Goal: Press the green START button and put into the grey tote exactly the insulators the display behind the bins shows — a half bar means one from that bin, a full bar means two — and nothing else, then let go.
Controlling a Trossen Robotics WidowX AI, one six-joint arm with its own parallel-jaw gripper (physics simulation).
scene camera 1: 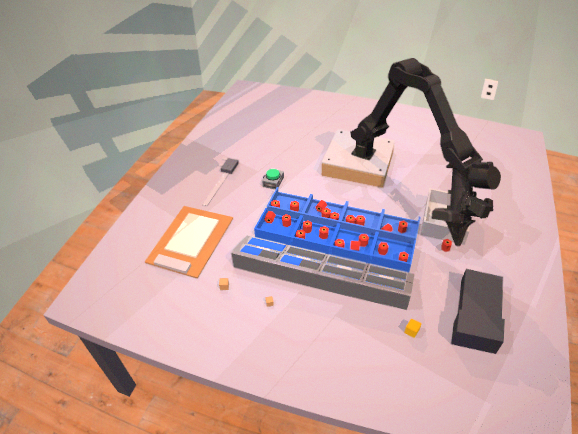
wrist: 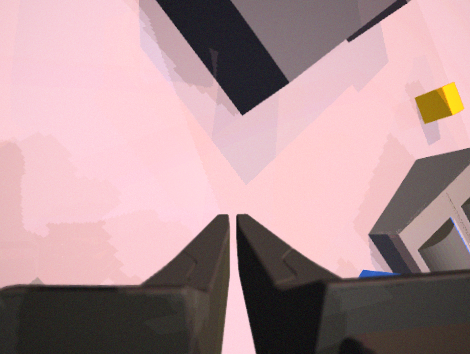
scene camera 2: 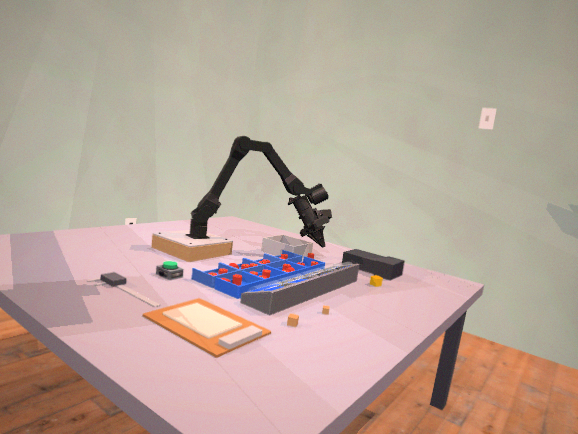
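My gripper (scene camera 1: 457, 242) (scene camera 2: 322, 245) (wrist: 232, 225) is shut and empty, above the table beside the grey tote (scene camera 1: 433, 230) (scene camera 2: 273, 248). A red insulator (scene camera 1: 446, 245) (scene camera 2: 311, 255) stands upright on the table near the tote, close to the fingertips in scene camera 1; it does not show in the wrist view. The arm hides part of the tote's inside. The blue bins (scene camera 1: 337, 240) (scene camera 2: 204, 278) hold many red insulators. The display (scene camera 1: 320, 283) (scene camera 2: 310, 294) (wrist: 417, 190) shows a full and a half blue bar in its first panel, and a half bar in the second's lower row. The green button (scene camera 1: 273, 174) (scene camera 2: 170, 265) stands left of the bins.
A dark block (scene camera 1: 479, 310) (scene camera 2: 372, 263) (wrist: 310, 35) lies right of the display. A yellow cube (scene camera 1: 412, 328) (scene camera 2: 376, 281) (wrist: 439, 103) and two small orange cubes (scene camera 1: 224, 284) (scene camera 2: 326, 310) lie in front. An orange clipboard (scene camera 1: 156, 250) (scene camera 2: 175, 326) lies at the left.
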